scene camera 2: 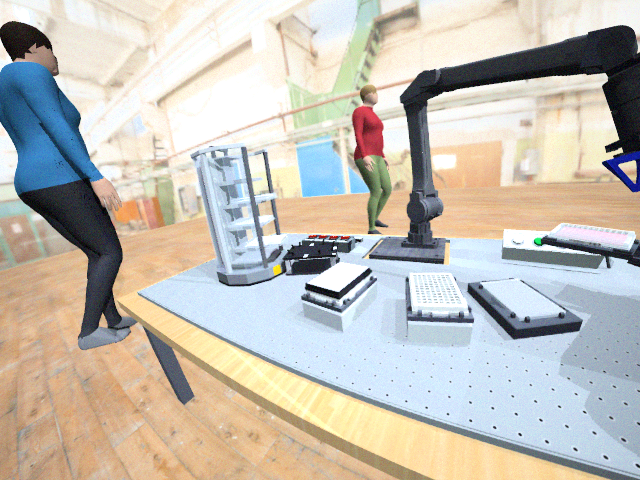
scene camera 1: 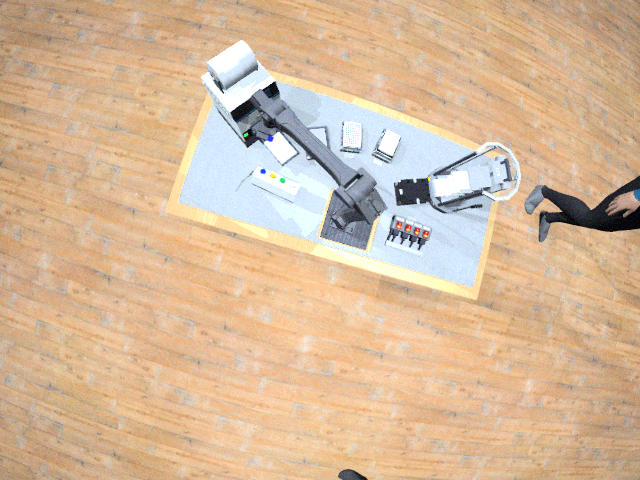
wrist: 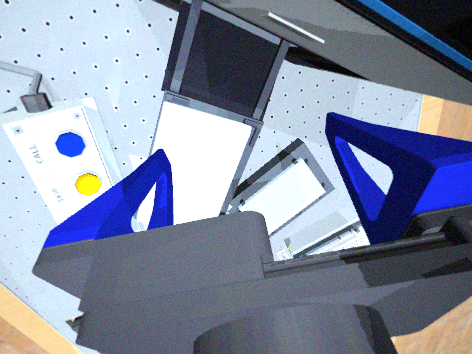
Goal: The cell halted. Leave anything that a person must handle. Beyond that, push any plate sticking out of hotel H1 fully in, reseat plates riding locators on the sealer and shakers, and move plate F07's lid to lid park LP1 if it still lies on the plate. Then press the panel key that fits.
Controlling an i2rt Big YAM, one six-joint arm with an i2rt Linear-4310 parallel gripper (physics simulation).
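Frame: origin at the arm's base, x left, y up, z ahead, level; metres.
Seen in the pictures: gripper, fingertip midpoint: (wrist: 244, 139); arm's base at its link origin: (scene camera 2: 420, 244) (scene camera 1: 342, 221).
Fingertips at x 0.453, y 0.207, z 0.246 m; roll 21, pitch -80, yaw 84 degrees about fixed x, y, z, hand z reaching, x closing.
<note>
Pixels of each thing's top centre, then the offset from my fingertips to it. "pt": a spot on its surface instead.
- white-topped plate at its top centre: (wrist: 193, 180) (scene camera 2: 591, 230) (scene camera 1: 280, 146) dx -0.066, dy -0.086, dz -0.041 m
- sealer's dark tray at its top centre: (wrist: 227, 69) dx +0.021, dy -0.118, dz +0.019 m
- Hotel H1 at its top centre: (scene camera 2: 230, 145) (scene camera 1: 501, 170) dx -0.931, dy +0.201, dz +0.105 m
- shelf-level piece at its top centre: (scene camera 2: 253, 196) (scene camera 1: 466, 179) dx -0.888, dy +0.032, dz +0.088 m
- shaker at a spot on its surface: (scene camera 2: 439, 330) pt dx -0.338, dy -0.188, dz +0.235 m
- white well plate at its top centre: (scene camera 2: 434, 287) (wrist: 339, 262) (scene camera 1: 352, 134) dx -0.356, dy -0.149, dz +0.166 m
- panel at its top centre: (wrist: 70, 214) (scene camera 2: 549, 233) (scene camera 1: 275, 181) dx -0.094, dy -0.134, dz -0.187 m
- blue CALL at its top centre: (wrist: 70, 147) dx -0.022, dy -0.143, dz -0.154 m
- yellow SKIP at its top centre: (wrist: 88, 188) dx -0.071, dy -0.143, dz -0.160 m
- sealer at a spot on its surface: (scene camera 1: 240, 93) pt dx +0.121, dy +0.112, dz +0.045 m
- low dark nest at a spot on its surface: (wrist: 319, 183) pt dx -0.195, dy -0.187, dz +0.149 m
- black nest at its top centre: (scene camera 2: 311, 245) (scene camera 1: 416, 190) dx -0.739, dy -0.142, dz +0.016 m
- red-topped row at its top centre: (scene camera 2: 333, 235) (scene camera 1: 408, 228) dx -0.767, dy -0.165, dz -0.171 m
My gripper (scene camera 1: 269, 138) (wrist: 244, 139) is open and empty, above the white-topped plate (scene camera 1: 281, 148) (scene camera 2: 591, 235) (wrist: 202, 150) on the sealer's dark tray (wrist: 225, 57). Hotel H1 (scene camera 2: 251, 206) stands at the table's right end in scene camera 1; one shelf-level piece (scene camera 2: 262, 197) reaches past its post. One shaker (scene camera 2: 439, 330) bears a white well plate (scene camera 1: 352, 135) (scene camera 2: 436, 291). The other shaker (scene camera 2: 323, 312) bears a stack with a black-sided, white-topped piece (scene camera 1: 389, 141) (scene camera 2: 338, 279), which looks slightly tilted. The panel (scene camera 1: 273, 188) (scene camera 2: 547, 256) has blue CALL (wrist: 70, 144), yellow SKIP (wrist: 88, 184), green and white keys. Plate labels are unreadable.
The sealer (scene camera 1: 240, 93) stands beside the gripper. A low dark nest (scene camera 1: 325, 135) (scene camera 2: 560, 326) (wrist: 320, 182) holds a pale flat piece. A black nest (scene camera 1: 412, 191) (scene camera 2: 312, 251) and a red-topped row (scene camera 1: 412, 227) (scene camera 2: 329, 238) lie near the hotel. A blue-shirted person (scene camera 2: 43, 134) stands near the table; another (scene camera 2: 369, 134) is behind.
</note>
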